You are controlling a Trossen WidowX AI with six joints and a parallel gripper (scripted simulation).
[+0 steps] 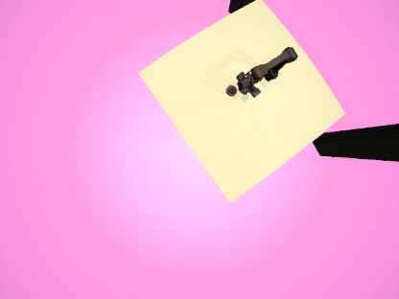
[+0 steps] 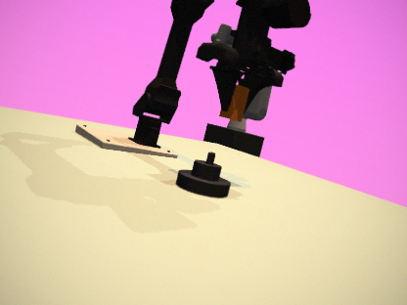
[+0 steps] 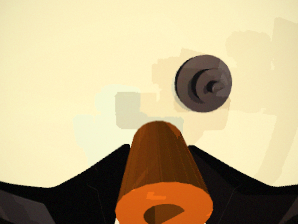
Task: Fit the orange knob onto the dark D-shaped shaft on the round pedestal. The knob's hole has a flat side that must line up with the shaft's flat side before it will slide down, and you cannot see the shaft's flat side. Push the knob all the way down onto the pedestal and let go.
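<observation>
My gripper tip is now 50 mm short of the dark pedestal, 70 mm to the left of it and 100 mm above it. Also, from my gripper tip: orange knob 20 mm above.
</observation>
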